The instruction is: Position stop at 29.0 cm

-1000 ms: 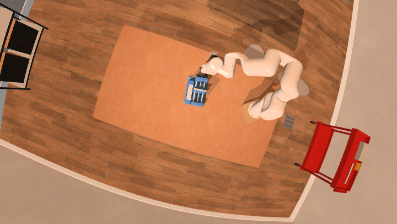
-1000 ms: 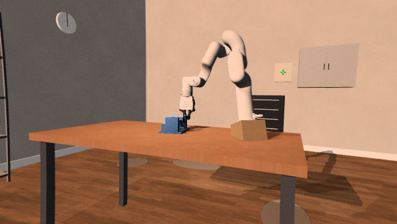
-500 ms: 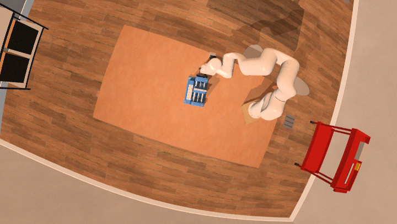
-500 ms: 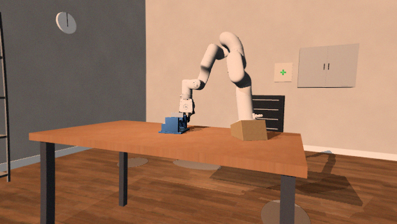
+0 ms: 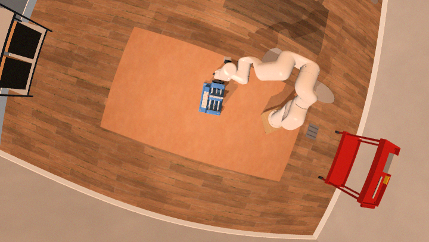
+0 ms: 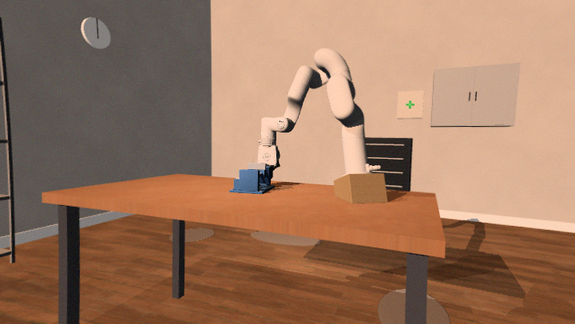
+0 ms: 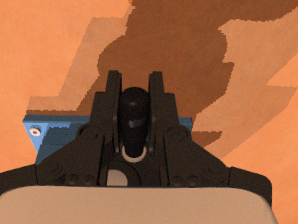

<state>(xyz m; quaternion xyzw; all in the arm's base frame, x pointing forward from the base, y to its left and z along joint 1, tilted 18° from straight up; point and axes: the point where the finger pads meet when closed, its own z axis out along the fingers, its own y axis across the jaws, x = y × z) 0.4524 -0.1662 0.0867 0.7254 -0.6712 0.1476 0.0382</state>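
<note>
Right now the stop block is 14 cm to the left of my hand, 4 cm above it and 2 cm ahead of it. Round my hand: black crank handle (1 cm to the left); black handwheel (2 cm to the left).
</note>
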